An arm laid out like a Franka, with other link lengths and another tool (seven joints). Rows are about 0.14 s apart.
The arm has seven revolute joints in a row. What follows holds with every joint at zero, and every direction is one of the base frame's.
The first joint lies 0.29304 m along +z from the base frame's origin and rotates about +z.
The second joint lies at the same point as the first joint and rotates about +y.
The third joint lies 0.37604 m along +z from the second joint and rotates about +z.
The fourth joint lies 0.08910 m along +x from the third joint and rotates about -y.
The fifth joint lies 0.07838 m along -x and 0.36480 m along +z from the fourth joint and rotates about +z.
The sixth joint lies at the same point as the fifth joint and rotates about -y.
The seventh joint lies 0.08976 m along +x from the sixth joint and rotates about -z.
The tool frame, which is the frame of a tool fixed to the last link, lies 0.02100 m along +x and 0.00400 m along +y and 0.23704 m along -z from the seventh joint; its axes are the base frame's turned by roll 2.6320, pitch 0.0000 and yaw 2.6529 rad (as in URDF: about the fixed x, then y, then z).
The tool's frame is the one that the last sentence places.
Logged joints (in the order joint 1, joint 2, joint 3, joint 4, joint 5, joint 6, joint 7), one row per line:
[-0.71, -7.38, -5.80, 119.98, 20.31, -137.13, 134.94]
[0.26, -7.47, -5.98, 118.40, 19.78, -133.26, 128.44]
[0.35, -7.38, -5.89, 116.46, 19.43, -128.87, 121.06]
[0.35, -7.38, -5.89, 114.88, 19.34, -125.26, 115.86]
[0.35, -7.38, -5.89, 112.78, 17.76, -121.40, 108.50]
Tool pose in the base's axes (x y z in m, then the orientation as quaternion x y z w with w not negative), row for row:
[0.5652, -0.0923, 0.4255, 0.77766, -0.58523, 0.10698, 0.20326]
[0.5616, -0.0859, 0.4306, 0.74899, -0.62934, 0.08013, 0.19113]
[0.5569, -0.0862, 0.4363, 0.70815, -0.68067, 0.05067, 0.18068]
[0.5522, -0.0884, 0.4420, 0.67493, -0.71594, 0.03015, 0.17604]
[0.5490, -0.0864, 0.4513, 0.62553, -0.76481, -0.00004, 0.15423]
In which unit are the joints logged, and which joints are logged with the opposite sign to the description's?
The joints are logged in degrees. Opposite sign: joint 4, joint 5, joint 6, joint 7.
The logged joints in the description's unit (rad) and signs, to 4 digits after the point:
[-0.0124, -0.1288, -0.1012, -2.0940, -0.3545, 2.3934, -2.3551]
[0.0045, -0.1304, -0.1044, -2.0665, -0.3452, 2.3258, -2.2417]
[0.0061, -0.1288, -0.1028, -2.0326, -0.3391, 2.2492, -2.1129]
[0.0061, -0.1288, -0.1028, -2.0050, -0.3375, 2.1862, -2.0221]
[0.0061, -0.1288, -0.1028, -1.9684, -0.3100, 2.1188, -1.8937]

